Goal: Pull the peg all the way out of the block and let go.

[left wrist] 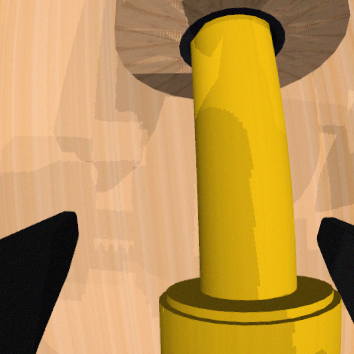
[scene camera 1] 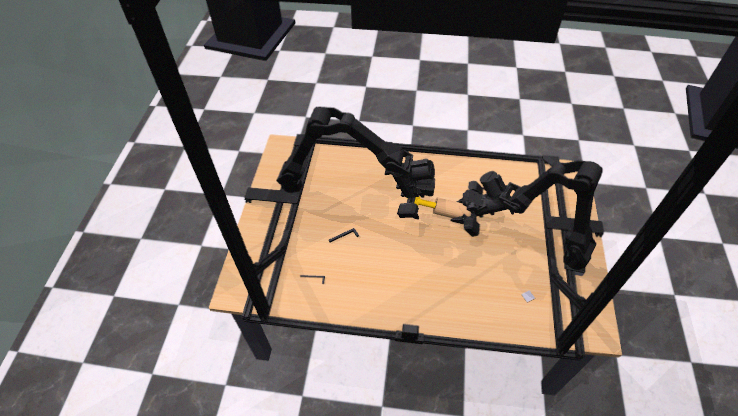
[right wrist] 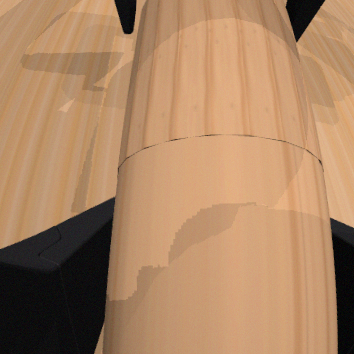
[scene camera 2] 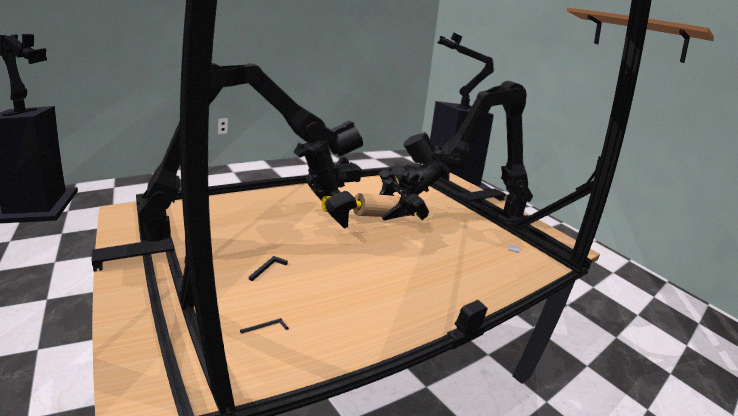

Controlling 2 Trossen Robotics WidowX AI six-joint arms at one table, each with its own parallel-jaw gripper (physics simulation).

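Places are measured from the left arm's base along level axes (x left, y back, z up), in millimetres.
Where they show: left gripper, fingertip midpoint: [left wrist: 202, 227] [scene camera 1: 420, 208] [scene camera 2: 338, 218]; right gripper, fingertip midpoint: [scene camera 1: 451, 213] [right wrist: 207, 211] [scene camera 2: 377, 213]; left arm's base at its link origin: [scene camera 1: 291, 187] [scene camera 2: 155, 237]; right arm's base at its link origin: [scene camera 1: 574, 262] [scene camera 2: 513, 214].
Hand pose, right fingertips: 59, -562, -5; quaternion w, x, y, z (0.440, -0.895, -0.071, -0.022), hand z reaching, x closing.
Things, the pixels of their centre, and the offset from my right fingertips, as dx, dy, dz. Level surfaces: height alone.
- wooden cylindrical block at the middle of its body: [right wrist: 218, 178] [scene camera 2: 378, 205] [scene camera 1: 452, 209] -2, +0, +23
- yellow peg at the middle of its body: [left wrist: 242, 174] [scene camera 2: 347, 204] [scene camera 1: 425, 203] -14, +90, +36
- larger black hex key at the middle of its body: [scene camera 2: 268, 270] [scene camera 1: 343, 237] -197, +318, -11
- table at its surface level: dz -14
- small grey plate at the middle of its body: [scene camera 2: 513, 248] [scene camera 1: 528, 296] -231, -289, -13
The wooden cylindrical block [scene camera 1: 448, 207] [scene camera 2: 374, 206] [left wrist: 150, 55] [right wrist: 220, 175] lies sideways above the table, with my right gripper [scene camera 1: 461, 210] [scene camera 2: 385, 205] [right wrist: 207, 211] shut on it. The yellow peg [scene camera 1: 425, 203] [scene camera 2: 325, 203] [left wrist: 245, 165] sticks out of the block's dark-rimmed hole toward the left of the scene views; a long stretch of shaft shows, and its end inside the hole is hidden. My left gripper [scene camera 1: 417, 200] [scene camera 2: 342, 198] [left wrist: 202, 227] is wide open, its fingers on either side of the peg, clear of it in the left wrist view. The peg's wide head lies at the bottom edge of that view.
A larger black hex key [scene camera 1: 343, 235] [scene camera 2: 268, 267] and a smaller one [scene camera 1: 313, 276] [scene camera 2: 263, 325] lie on the table [scene camera 1: 392, 289] [scene camera 2: 361, 320] at the left. A small grey plate [scene camera 1: 527, 296] [scene camera 2: 513, 249] lies at the right. Black frame rails and posts surround the work area.
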